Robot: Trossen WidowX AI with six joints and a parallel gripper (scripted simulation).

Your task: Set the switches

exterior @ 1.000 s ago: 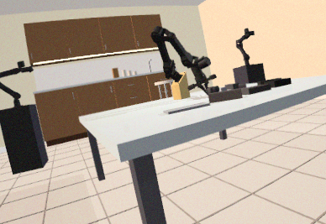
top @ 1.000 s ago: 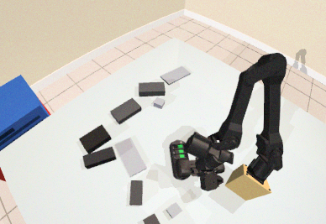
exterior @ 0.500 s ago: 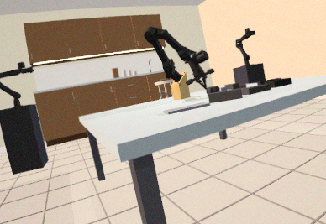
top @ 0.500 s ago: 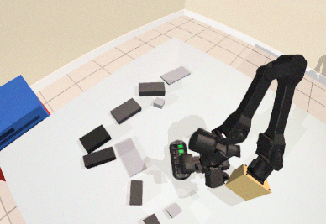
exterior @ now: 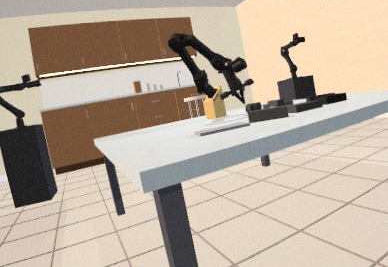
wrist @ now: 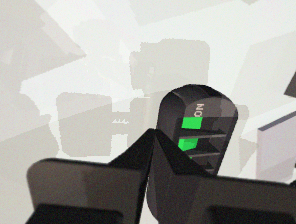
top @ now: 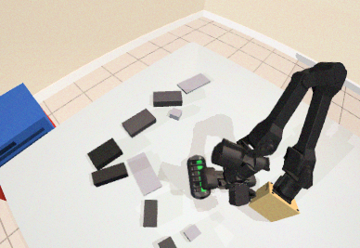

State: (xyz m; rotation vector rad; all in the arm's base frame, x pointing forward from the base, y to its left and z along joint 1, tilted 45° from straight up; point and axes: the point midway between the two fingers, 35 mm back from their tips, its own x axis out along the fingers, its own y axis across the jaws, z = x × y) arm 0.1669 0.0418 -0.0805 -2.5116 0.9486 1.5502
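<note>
Now: gripper tip 15 cm to the right of the pale block, 5 cm past it and 4 cm above it. Also, from my gripper tip: pale plate 21 cm ahead, 14 cm to the left, 5 cm below.
</note>
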